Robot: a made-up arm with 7 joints.
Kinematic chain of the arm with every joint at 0, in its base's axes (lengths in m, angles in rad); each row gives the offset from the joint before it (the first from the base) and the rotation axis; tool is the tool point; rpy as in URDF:
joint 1: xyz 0 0 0.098 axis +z
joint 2: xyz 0 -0.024 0.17 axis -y
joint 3: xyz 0 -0.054 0.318 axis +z
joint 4: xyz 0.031 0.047 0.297 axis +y
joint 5: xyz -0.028 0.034 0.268 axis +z
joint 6: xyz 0 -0.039 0.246 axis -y
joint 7: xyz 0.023 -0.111 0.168 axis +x
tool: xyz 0 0 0 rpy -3.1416 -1.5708 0
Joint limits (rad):
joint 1: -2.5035..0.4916
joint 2: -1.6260..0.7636
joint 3: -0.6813..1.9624
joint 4: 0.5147..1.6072
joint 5: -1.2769..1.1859
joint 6: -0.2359..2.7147
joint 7: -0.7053..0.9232
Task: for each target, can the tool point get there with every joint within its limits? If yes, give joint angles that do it. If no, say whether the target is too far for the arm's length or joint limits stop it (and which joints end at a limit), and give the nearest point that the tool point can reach.
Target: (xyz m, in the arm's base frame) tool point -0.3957 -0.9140 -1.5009
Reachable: no: too far | nearest point -0.3062 -0.7074 -0.4874 | short by 1.038 m
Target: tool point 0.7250 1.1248 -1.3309
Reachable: no: too far | nearest point 0.6317 0.5860 -0.4033 | short by 1.077 m
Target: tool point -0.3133 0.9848 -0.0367
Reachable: no: joint limits stop it (at a limit: joint 2, joint 3, joint 4, joint 5, joint 6) | nearest point -0.2355 0.7402 0.3613 | short by 0.474 m
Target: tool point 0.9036 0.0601 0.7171
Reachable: yes | joints -0.5082 -0.7095 1.2708 1.1853 0.9169 0.8961 -0.0471
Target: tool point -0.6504 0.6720 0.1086
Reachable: no: joint limits stop it (at a limit: joint 2, joint 3, joint 4, joint 5, joint 6) | nearest point -0.5402 0.5582 0.3613 | short by 0.298 m
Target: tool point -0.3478 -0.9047 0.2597
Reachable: yes | joints -2.1277 -1.1700 0.3037 1.5012 -1.0687 2.2552 -0.4370
